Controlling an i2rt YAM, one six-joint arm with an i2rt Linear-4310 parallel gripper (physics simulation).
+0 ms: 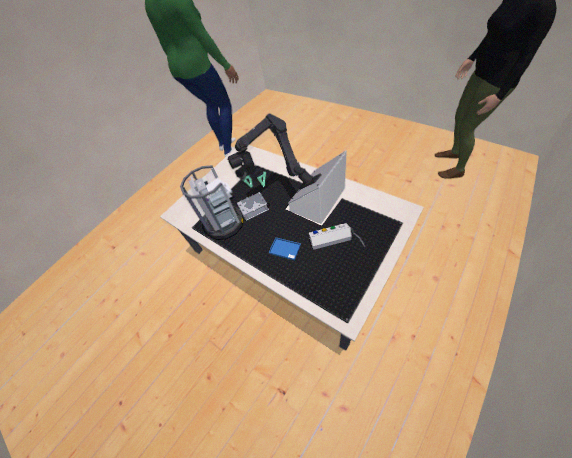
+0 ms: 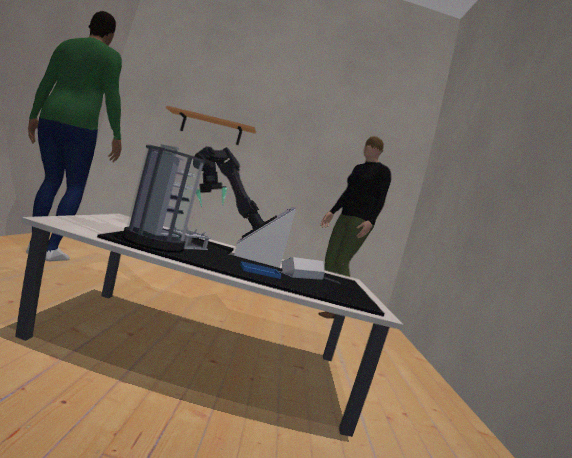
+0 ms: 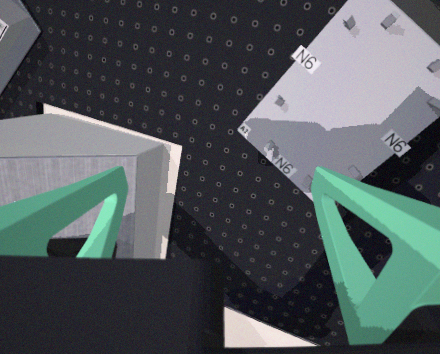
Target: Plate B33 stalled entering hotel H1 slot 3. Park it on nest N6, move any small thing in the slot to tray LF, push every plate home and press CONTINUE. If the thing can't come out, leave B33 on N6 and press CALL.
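Frame: origin at the arm's base, x ahead, y left, z up, level; metres.
Seen in the pictures: gripper, fingertip midpoint: [image 1: 257,186] [image 2: 212,205] [image 3: 219,177]; arm's base, origin of the base link: [image 1: 310,182] [image 2: 260,227].
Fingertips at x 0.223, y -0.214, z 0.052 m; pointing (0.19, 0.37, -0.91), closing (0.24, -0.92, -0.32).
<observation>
Offsets run from my fingertips to a thing's middle. Level surfaces: height alone.
My gripper [image 1: 257,186] [image 2: 212,205] [image 3: 219,177] is open, with nothing between its green fingers, and hangs above the mat beside nest N6. Nest N6 @(dx +0.041, dy -0.060, dz -0.164 m) [image 1: 252,205] [image 2: 197,242] [image 3: 350,85] is a light grey block with small pegs; its top is bare, partly in shadow. The hotel tower @(dx +0.230, dy -0.149, dz -0.003 m) [image 1: 220,233] [image 2: 159,195] stands beside it, with light plates or shelves at several levels. Plate B33, the slot numbers and any small thing in a slot cannot be made out. A blue tray @(dx +0.169, dy +0.301, dz -0.193 m) [image 1: 285,248] [image 2: 260,270] lies on the mat, its label unreadable. The button box @(dx -0.028, dy +0.474, dz -0.160 m) [image 1: 331,237] [image 2: 305,268] has coloured buttons.
A grey wedge-shaped mount [image 1: 320,192] [image 2: 267,240] [image 3: 75,135] stands at the arm's base. The black perforated mat @(dz -0.202 m) [image 1: 345,280] [image 3: 210,90] covers much of the white table. A cable runs from the button box. Two people stand beyond the table. A wooden shelf [image 2: 215,120] is on the wall.
</observation>
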